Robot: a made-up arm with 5 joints.
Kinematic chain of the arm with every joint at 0, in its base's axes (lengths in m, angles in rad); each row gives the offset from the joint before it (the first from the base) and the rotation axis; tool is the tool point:
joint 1: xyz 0 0 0.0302 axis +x
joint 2: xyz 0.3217 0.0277 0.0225 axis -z
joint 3: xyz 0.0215 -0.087 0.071 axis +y
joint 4: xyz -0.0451 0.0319 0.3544 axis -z
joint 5: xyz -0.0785 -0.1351 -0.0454 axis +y
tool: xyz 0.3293 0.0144 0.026
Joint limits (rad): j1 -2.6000..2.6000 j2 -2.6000..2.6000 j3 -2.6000..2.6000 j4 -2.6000..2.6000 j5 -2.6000..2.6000
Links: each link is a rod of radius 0.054 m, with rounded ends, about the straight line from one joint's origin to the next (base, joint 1, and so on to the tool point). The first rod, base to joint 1, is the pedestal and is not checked.
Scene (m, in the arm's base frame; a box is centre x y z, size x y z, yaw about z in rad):
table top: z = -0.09
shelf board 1: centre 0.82 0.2 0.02 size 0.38 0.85 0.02 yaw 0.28
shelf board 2: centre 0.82 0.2 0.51 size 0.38 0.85 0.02 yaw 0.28
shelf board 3: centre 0.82 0.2 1 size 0.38 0.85 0.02 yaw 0.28
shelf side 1: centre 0.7 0.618 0.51 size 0.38 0.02 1 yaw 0.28
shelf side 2: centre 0.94 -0.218 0.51 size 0.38 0.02 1 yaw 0.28
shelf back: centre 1.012 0.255 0.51 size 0.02 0.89 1 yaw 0.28
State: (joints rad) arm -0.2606 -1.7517 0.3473 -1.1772 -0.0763
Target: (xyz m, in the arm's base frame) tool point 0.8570 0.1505 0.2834
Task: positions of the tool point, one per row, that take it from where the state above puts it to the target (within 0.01 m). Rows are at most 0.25 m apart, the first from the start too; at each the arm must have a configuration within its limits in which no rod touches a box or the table.
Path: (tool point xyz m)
1: 0.2617 0.4590 0.3103
2: 0.4206 0.4804 0.3117
3: 0.5924 0.4334 0.3148
4: 0.7467 0.3185 0.3088
5: 0.8570 0.1505 0.2834

